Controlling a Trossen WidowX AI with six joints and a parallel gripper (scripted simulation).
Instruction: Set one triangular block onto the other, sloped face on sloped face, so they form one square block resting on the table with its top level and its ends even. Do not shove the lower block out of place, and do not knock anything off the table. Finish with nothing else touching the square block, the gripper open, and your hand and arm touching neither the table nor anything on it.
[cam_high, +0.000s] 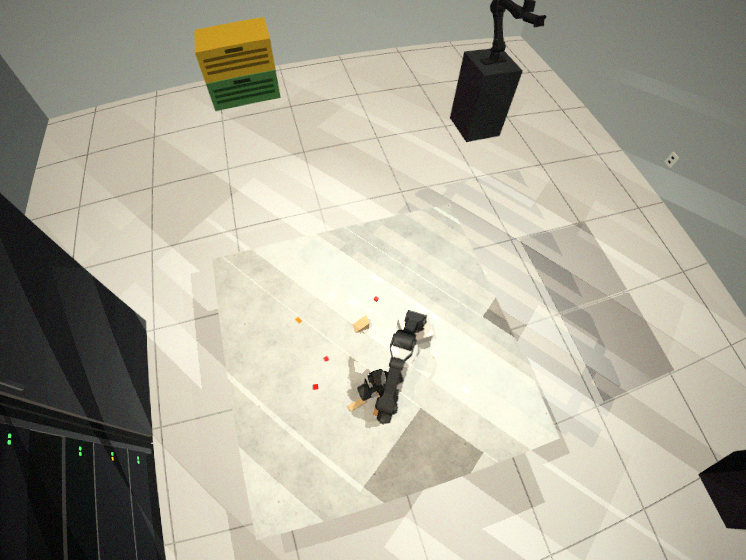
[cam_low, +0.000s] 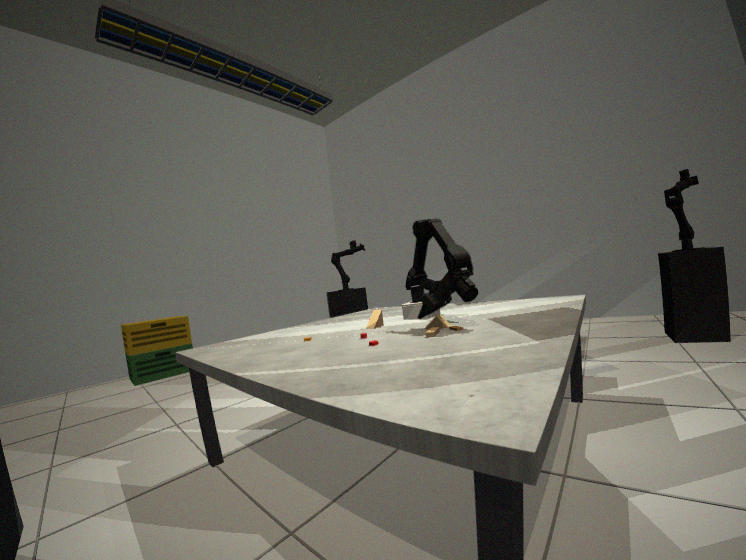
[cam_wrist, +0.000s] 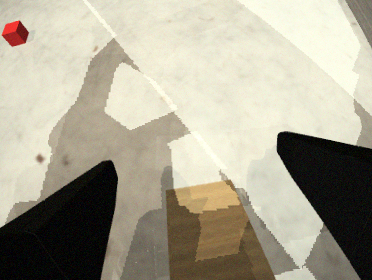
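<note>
Now: the triangular block 4 cm to the left of my gripper tip, 1 cm below it and 1 cm behind it. From my gripper tip the other things lie so: flat tan slab (10 cm ahead, 9 cm to the left, 4 cm below); then orange cube (36 cm to the right, 24 cm ahead, 4 cm below).
</note>
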